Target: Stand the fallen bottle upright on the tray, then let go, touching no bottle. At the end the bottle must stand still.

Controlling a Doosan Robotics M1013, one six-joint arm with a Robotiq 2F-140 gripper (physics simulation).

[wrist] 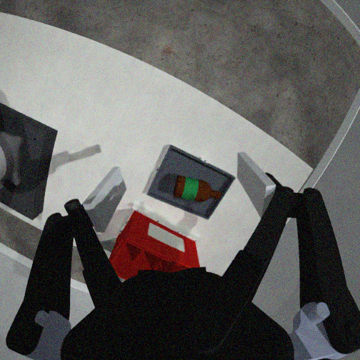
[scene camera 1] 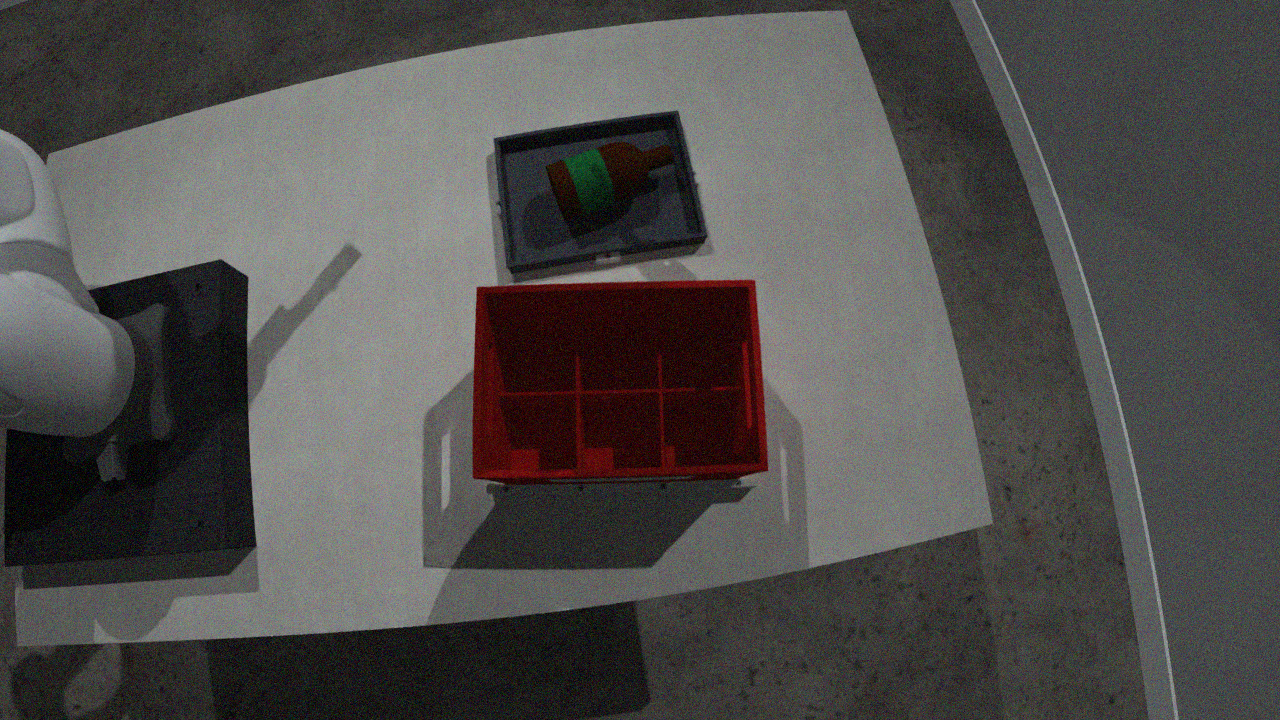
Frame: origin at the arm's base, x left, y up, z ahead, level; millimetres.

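Where they show: arm's base, origin of its link: (scene camera 1: 119, 384).
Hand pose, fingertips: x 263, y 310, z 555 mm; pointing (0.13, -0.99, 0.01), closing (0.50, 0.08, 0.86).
Note:
Each offset is from my fingertips to the top centre of the thing. "spot": to the spot under its first point. Level surfaces: height alone.
A brown bottle with a green label @[dz +146, dx -140, dy -300 mm] (scene camera 1: 592, 179) (wrist: 190, 188) lies on its side in the dark grey tray @[spot: dz -1, dx -201, dy -361 mm] (scene camera 1: 510, 248) (wrist: 156, 174). In the scene view its neck points right, close to the tray's right wall. My gripper (wrist: 178, 171) is open, with its two fingertips wide apart and no thing between them. In the wrist view the tray and bottle show far below the gap between the fingertips. The gripper does not show in the scene view.
A red crate with dividers @[dz +89, dx -423, dy -205 mm] (scene camera 1: 617, 285) (wrist: 155, 249) stands on the white table @[dy -380 mm] (scene camera 1: 358, 429) (wrist: 90, 90), close beside the tray. A dark block (scene camera 1: 223, 402) (wrist: 42, 170) is at the left, under the white arm (scene camera 1: 53, 349).

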